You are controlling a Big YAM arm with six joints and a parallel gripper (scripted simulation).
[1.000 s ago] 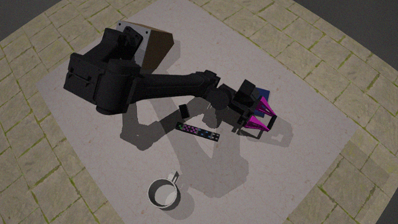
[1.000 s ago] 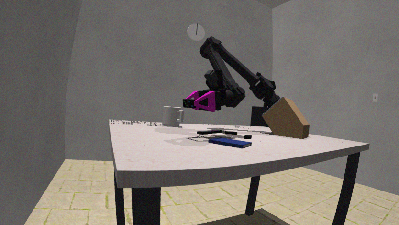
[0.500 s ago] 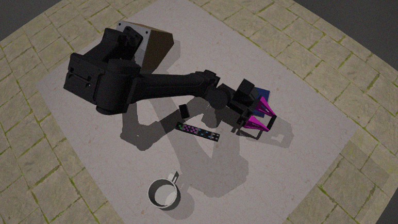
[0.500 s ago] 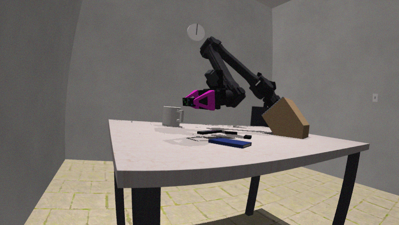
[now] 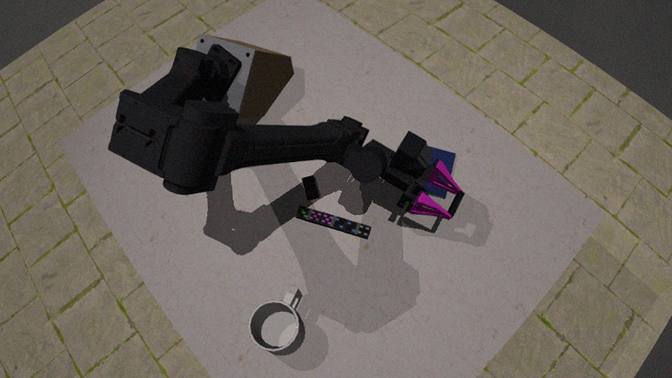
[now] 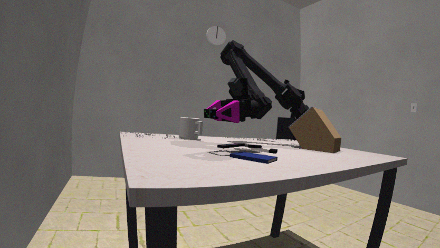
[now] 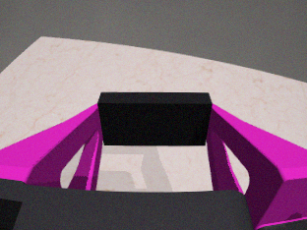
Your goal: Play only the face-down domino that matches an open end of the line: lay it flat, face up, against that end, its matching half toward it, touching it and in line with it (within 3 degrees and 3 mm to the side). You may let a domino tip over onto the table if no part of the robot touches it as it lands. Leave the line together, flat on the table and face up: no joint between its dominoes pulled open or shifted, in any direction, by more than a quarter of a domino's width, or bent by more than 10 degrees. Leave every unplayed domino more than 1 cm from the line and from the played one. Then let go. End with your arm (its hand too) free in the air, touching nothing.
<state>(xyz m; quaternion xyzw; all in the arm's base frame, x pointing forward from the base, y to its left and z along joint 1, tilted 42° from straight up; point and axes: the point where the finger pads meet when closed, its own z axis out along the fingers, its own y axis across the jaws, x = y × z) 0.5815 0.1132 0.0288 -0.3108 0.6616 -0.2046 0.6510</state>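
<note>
The blue book is 120 mm below my hand, 100 mm to the left of it and 90 mm behind it. The rest, counted from my hand: domino: right at my hand; then mug: 380 mm to the right, 120 mm behind, 80 mm below.
</note>
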